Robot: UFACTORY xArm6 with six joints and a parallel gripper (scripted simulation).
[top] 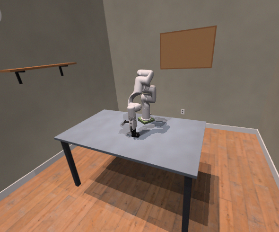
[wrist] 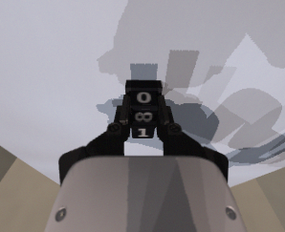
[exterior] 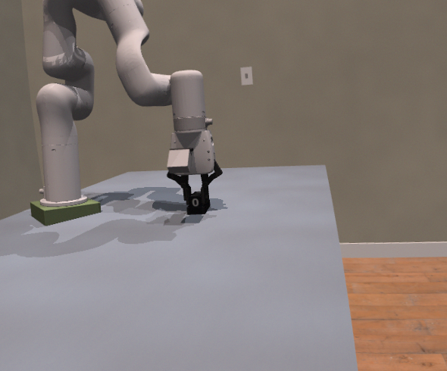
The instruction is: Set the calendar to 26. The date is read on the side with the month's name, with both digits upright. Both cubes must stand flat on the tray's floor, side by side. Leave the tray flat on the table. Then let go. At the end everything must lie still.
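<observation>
The black cube is 1 cm below my hand. Round my hand: black calendar tray: 1 cm behind, 2 cm to the left, 3 cm below.
</observation>
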